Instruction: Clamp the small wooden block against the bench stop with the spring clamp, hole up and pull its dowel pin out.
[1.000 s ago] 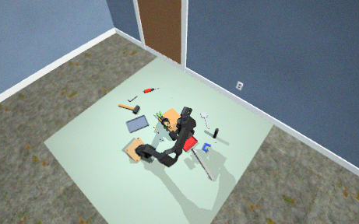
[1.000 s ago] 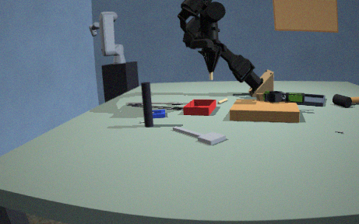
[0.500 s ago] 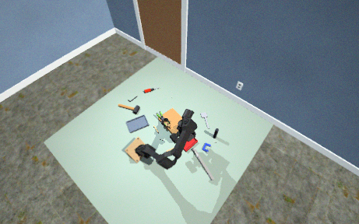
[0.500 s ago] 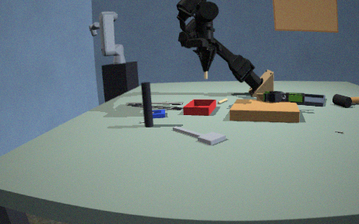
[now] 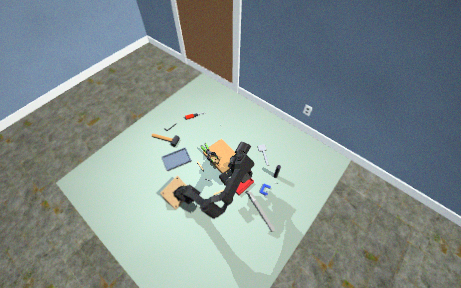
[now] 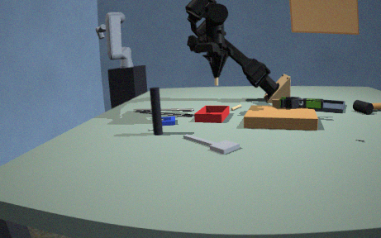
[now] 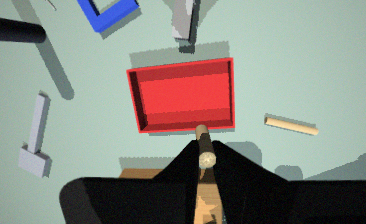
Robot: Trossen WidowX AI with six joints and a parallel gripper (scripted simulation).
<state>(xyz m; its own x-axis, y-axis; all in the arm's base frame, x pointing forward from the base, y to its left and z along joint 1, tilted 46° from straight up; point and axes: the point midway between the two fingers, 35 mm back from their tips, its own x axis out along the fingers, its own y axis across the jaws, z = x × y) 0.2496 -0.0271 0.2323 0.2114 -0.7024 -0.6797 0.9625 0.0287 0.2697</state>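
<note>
Now: hand 3 cm short of the red tray, 1 cm to the left of it and 15 cm above it. Also, from my hand: small blue object 9 cm ahead, 14 cm to the right, 15 cm below; small wooden block 2 cm ahead, 19 cm to the left, 11 cm below; dowel pin 4 cm below.
</note>
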